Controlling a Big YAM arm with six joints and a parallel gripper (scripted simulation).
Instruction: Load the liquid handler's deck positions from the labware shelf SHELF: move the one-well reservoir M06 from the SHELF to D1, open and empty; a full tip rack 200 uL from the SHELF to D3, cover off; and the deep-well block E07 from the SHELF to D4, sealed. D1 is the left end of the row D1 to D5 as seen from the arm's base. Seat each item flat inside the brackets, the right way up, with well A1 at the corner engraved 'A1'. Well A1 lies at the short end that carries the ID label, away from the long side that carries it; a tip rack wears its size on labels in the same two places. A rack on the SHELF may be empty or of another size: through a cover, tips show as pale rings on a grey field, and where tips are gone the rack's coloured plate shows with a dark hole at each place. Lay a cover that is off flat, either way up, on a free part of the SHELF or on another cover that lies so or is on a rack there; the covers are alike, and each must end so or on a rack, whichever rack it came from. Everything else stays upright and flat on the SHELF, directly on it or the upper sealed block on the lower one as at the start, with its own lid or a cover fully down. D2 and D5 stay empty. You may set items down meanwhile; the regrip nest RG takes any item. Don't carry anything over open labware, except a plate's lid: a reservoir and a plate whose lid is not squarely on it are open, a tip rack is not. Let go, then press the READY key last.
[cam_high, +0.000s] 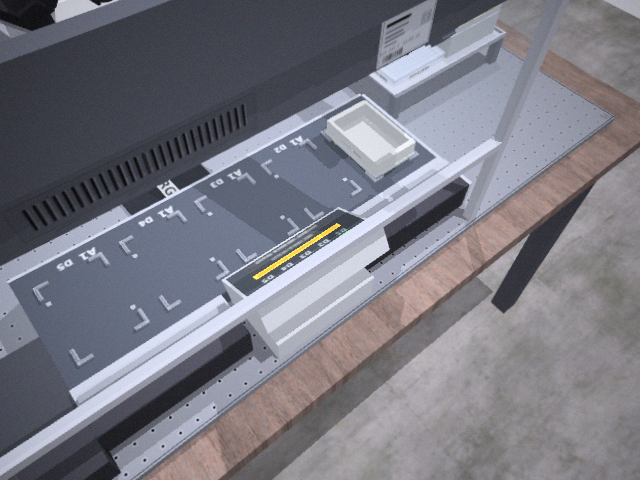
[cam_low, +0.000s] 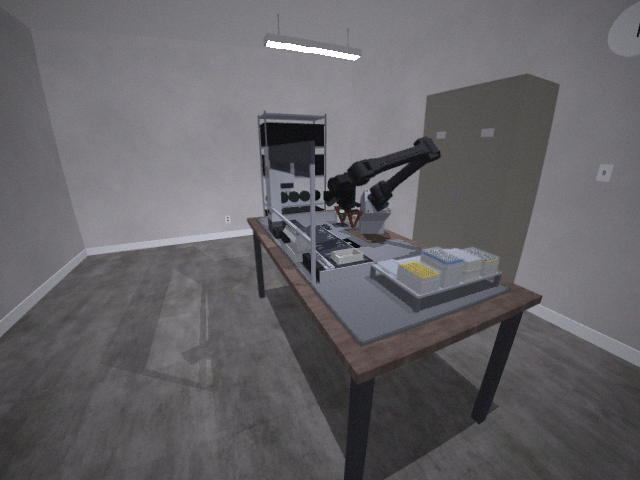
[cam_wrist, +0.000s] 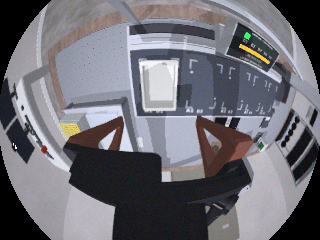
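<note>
The sealed deep-well block is 36 cm behind my hand, 29 cm to the left of it and 10 cm below it. From my hand the other things lie so: clear flat plate (13 cm behind, 18 cm to the left, 15 cm below); upright post (18 cm ahead, 8 cm to the left, 2 cm above); white one-well reservoir (16 cm below).
</note>
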